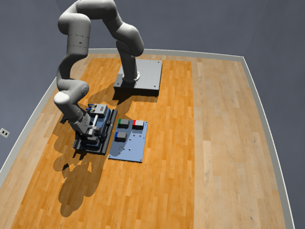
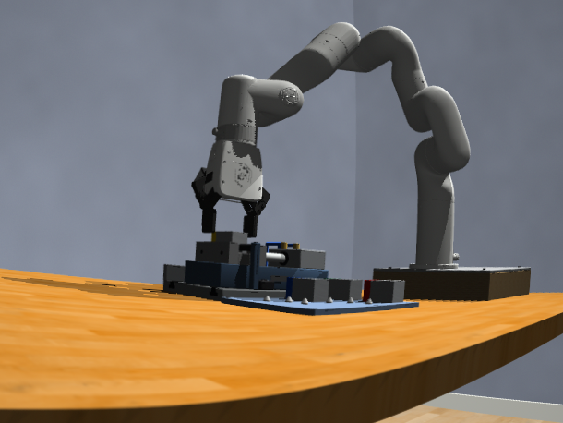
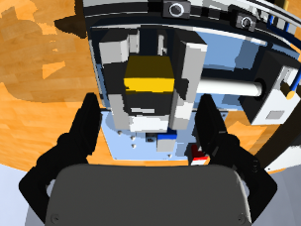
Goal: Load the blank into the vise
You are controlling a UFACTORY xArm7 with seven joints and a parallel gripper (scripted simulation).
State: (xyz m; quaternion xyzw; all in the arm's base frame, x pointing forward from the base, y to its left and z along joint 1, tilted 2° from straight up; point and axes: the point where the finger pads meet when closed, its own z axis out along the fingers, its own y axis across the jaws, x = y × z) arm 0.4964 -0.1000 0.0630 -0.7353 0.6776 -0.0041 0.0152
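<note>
Now: the yellow-ended blank 2 cm below my hand. Also, from my hand: milling vise: 7 cm behind, 1 cm to the right, 8 cm below; fixed jaw: 3 cm ahead, 4 cm below; blue-ended blank: 5 cm behind, 16 cm to the left, 9 cm below.
</note>
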